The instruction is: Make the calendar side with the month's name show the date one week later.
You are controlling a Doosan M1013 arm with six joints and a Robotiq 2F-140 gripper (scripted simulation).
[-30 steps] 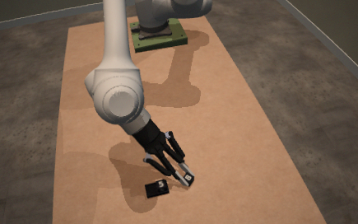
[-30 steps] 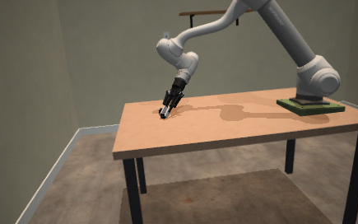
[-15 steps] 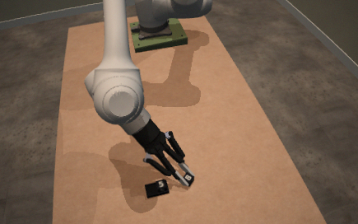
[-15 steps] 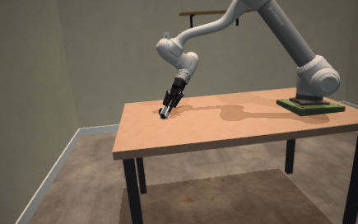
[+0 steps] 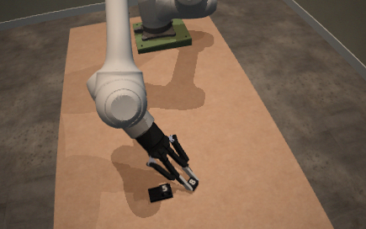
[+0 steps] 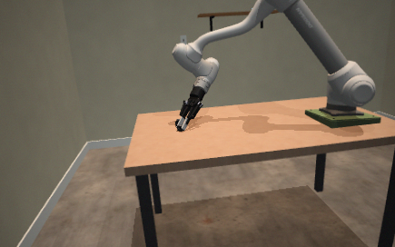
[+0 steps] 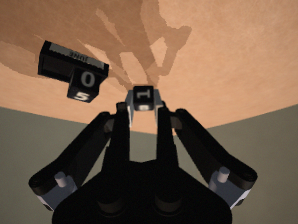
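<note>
Now: the black cube 10 mm ahead of my hand, 10 mm to the left of it and 20 mm below it.
</note>
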